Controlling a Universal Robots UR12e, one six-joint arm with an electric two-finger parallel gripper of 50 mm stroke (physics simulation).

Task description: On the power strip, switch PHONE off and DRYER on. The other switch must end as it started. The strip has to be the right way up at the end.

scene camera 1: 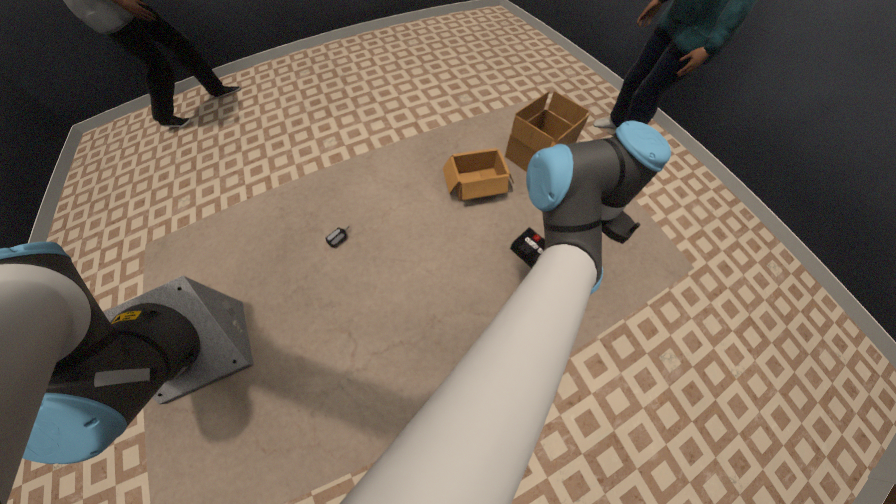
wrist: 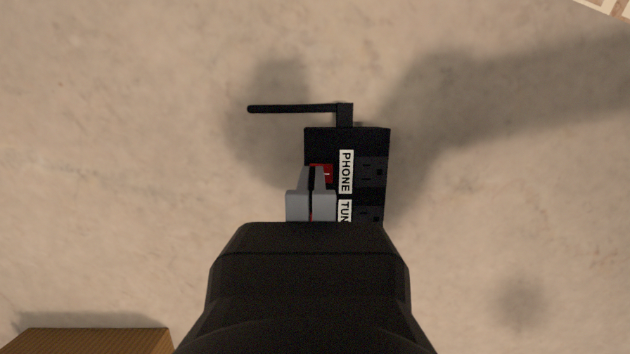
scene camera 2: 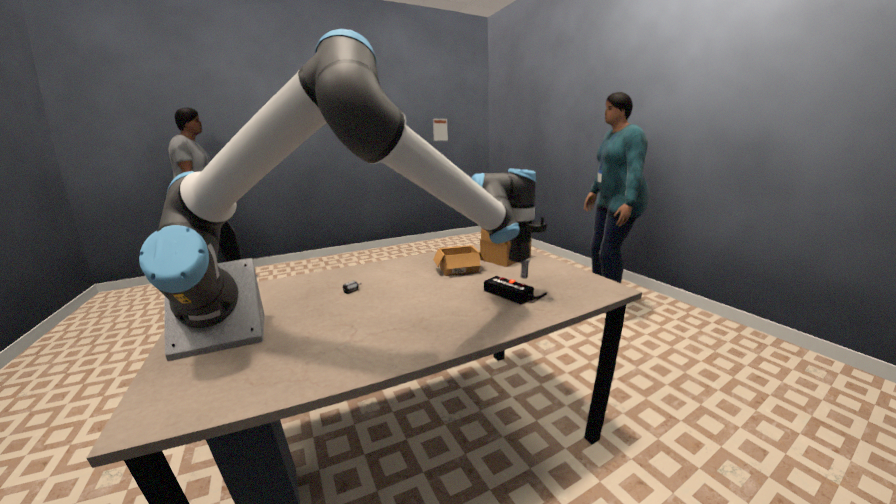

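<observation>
The black power strip (scene camera 1: 520,245) (scene camera 2: 506,292) (wrist: 320,142) lies right way up on the table, its cable end at the top of the wrist view. The PHONE switch (wrist: 328,169) is dark red and unlit. In scene camera 2 one switch (scene camera 2: 511,281) near the strip's middle glows orange-red. A label starting TUN (wrist: 344,211) is partly covered. The DRYER label and switch cannot be made out; the gripper body hides that end in the wrist view. My gripper (scene camera 2: 524,276) (wrist: 312,179) is shut and empty, its tips a little above the strip, overlapping the PHONE switch's edge in the wrist view.
A small open carton (scene camera 1: 485,187) (scene camera 2: 461,260) and a taller carton (scene camera 1: 526,142) (scene camera 2: 494,252) stand behind the strip. A small grey-black device (scene camera 1: 336,236) (scene camera 2: 350,287) lies nearer the robot base. The strip's black cable (wrist: 295,108) sticks out sideways. Two people stand beyond the table.
</observation>
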